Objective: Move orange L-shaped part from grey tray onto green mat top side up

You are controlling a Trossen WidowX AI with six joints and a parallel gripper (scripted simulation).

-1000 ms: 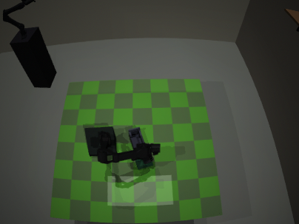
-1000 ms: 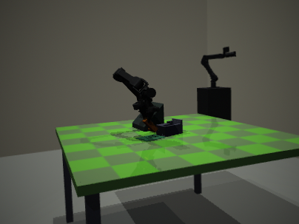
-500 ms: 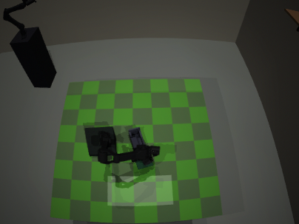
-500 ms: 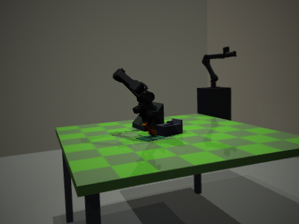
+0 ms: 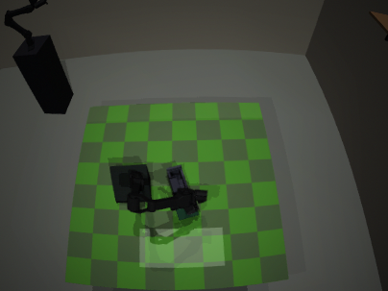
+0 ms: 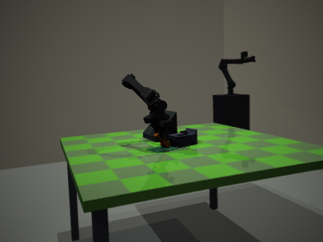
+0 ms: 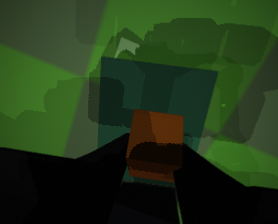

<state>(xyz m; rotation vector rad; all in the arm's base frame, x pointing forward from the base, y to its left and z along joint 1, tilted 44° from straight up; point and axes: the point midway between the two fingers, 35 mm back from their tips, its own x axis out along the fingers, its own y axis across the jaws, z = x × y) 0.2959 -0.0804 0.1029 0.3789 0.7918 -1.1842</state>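
Now: gripper tip 3 cm past the orange L-shaped part, 3 cm to the right of it and 3 cm above it. The rest, counted from my gripper tip: green mat: 1 cm behind, 2 cm to the left, 9 cm below.
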